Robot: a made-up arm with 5 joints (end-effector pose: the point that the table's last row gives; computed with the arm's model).
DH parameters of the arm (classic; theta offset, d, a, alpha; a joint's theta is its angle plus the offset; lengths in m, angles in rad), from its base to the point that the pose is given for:
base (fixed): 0 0 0 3.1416
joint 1: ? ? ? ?
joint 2: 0 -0.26 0.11 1.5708
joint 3: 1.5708 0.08 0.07 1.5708
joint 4: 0 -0.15 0.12 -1.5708
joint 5: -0.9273 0 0.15 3.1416
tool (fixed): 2.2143 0.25 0 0
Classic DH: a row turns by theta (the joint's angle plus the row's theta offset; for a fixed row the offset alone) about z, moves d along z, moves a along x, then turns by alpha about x.
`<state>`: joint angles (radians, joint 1 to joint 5).
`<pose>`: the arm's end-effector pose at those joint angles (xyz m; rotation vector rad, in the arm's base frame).
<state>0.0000 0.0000 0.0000 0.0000 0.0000</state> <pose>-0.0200 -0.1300 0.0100 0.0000 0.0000 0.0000</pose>
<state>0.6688 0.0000 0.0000 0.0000 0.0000</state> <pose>-0.0963 -0.0896 0.0100 0.0000 0.0000 -0.6688</pose>
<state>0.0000 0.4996 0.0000 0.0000 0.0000</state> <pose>-0.0200 -0.0388 0.0275 -0.4996 0.0000 0.0000</pose>
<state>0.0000 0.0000 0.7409 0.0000 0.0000</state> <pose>0.0736 0.0511 0.0100 0.0000 0.0000 -0.7409</pose>
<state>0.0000 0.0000 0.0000 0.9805 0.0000</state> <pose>-0.1346 -0.1300 -0.2753 0.0000 -0.9805 0.0000</pose>
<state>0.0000 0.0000 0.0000 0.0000 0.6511</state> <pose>-0.0743 -0.0509 0.0100 0.0000 0.0000 -0.6511</pose>
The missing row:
joint 1: 1.5708 0.16 0.05 -1.5708
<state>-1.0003 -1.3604 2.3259 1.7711 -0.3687</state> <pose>0.0368 0.5206 -0.1298 -0.8562 -0.0046 -0.1932</pose>
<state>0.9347 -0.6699 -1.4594 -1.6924 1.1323</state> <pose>0.0196 -0.1148 0.0352 -0.7300 0.7391 -0.4956</pose>
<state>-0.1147 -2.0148 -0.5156 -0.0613 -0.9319</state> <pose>0.1567 -0.1173 -0.3880 1.7087 -1.2973 1.0273</pose>
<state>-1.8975 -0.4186 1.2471 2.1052 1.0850</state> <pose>-0.3168 0.2910 -0.5253 1.3637 -1.0575 -0.4525</pose>
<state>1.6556 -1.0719 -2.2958 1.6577 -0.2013</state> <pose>-0.0036 -0.4515 -0.6006 -0.0828 -2.6137 0.9940</pose>
